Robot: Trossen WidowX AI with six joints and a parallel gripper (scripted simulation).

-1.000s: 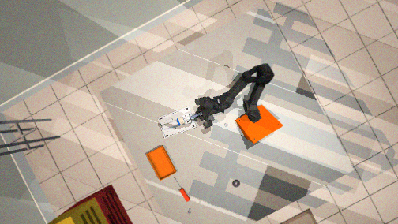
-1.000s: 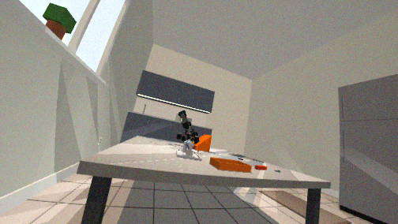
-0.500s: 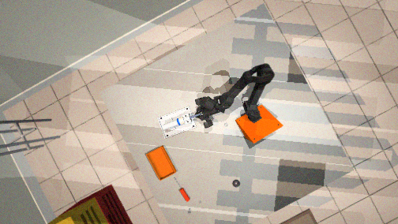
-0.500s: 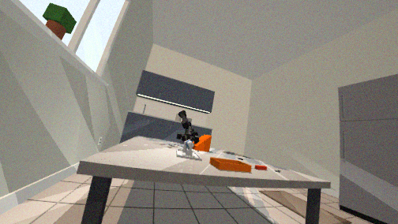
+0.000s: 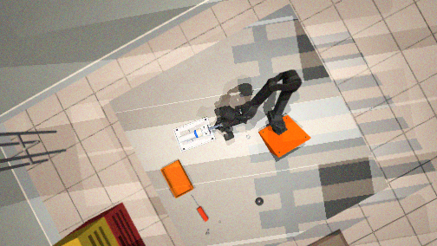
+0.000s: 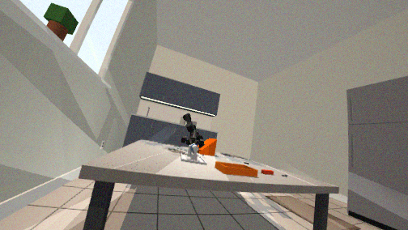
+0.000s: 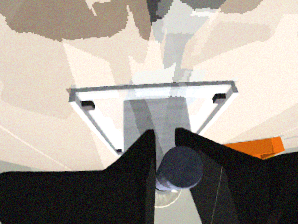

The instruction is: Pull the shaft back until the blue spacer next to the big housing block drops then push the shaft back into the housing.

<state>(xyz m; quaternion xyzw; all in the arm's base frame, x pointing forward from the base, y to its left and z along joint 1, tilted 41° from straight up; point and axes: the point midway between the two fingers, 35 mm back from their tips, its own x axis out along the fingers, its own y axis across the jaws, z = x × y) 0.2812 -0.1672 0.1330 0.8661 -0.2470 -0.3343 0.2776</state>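
The dark shaft is 4 cm ahead of my gripper tip, 1 cm to the right of it and 2 cm above it. Round my gripper tip: orange tray: 38 cm ahead, 14 cm to the left, 5 cm below; blue spacer: 11 cm ahead, 3 cm to the right, 2 cm above.
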